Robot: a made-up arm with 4 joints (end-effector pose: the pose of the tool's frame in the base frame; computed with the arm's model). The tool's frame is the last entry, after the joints.
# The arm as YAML. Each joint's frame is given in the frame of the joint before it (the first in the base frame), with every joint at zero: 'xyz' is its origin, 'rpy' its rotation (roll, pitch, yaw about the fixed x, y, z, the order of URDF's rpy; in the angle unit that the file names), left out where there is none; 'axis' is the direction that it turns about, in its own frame. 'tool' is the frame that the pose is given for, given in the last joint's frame.
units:
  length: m
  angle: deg
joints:
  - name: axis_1
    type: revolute
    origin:
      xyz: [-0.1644, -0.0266, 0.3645]
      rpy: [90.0, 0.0, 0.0]
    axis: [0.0, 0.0, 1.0]
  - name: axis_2
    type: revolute
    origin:
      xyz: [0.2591, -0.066, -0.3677]
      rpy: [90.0, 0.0, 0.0]
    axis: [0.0, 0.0, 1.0]
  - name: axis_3
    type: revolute
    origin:
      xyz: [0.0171, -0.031, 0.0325]
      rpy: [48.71, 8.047, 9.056]
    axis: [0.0, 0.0, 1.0]
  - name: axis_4
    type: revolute
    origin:
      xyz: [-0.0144, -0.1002, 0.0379]
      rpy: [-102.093, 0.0, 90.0]
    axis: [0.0, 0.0, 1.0]
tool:
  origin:
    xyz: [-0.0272, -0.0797, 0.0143]
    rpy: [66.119, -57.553, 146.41]
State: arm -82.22 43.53 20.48 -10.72
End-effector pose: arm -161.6 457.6 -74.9 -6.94 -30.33 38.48
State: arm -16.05 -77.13 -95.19 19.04
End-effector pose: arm -78.3 311.9 101.2 -59.76 39.02 -56.38
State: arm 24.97 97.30 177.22 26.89
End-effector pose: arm 203.1 245.0 280.2 41.05 23.04 -132.18
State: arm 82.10 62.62 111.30 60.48
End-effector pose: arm 25.7 308.5 739.0 157.45 -47.10 -131.26
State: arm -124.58 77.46 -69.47 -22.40
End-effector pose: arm -514.7 487.5 160.5 46.95 -51.23 49.44
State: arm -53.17 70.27 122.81 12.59
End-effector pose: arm -69.3 222.8 -52.4 -36.79 -16.74 -51.89
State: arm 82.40 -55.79 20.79 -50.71
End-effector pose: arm -144.6 499.8 497.2 -99.40 10.86 -129.28
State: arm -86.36 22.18 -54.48 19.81
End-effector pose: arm -323.1 500.4 98.0 -55.49 -75.24 165.97
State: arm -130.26 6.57 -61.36 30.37
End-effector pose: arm -451.3 476.0 315.7 147.34 -66.00 -32.86
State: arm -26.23 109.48 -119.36 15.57
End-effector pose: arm 19.6 343.5 -8.0 -14.45 5.35 155.80
